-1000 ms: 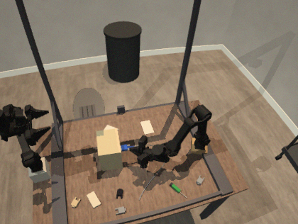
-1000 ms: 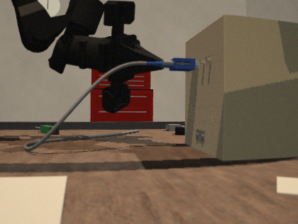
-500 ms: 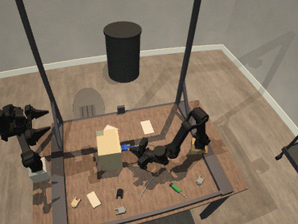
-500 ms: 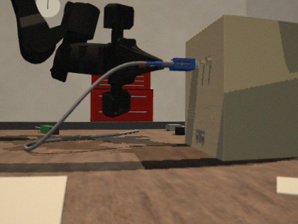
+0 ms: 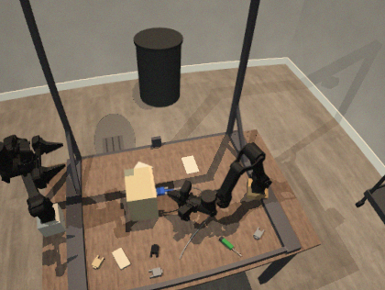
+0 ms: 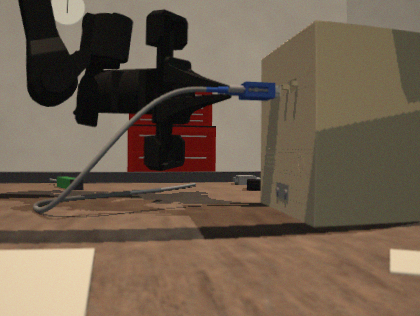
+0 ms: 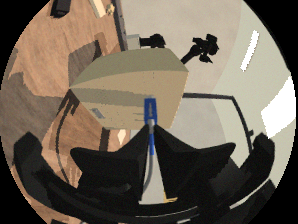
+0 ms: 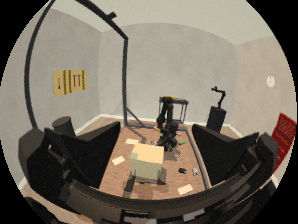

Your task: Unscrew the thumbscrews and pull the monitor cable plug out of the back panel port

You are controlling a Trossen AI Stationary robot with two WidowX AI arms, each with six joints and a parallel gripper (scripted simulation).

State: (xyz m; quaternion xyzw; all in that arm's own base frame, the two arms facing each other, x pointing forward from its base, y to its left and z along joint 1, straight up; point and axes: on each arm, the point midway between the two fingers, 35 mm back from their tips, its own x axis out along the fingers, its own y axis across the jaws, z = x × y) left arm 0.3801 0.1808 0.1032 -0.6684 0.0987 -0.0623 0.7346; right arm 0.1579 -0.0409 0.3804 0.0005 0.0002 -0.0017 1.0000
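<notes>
The blue plug lies 3 cm behind my left hand and 5 cm to the right of it. Also, from my left hand: back panel 6 cm behind, 8 cm to the right, 4 cm below; beige box 6 cm behind, 14 cm to the right, 4 cm below.
</notes>
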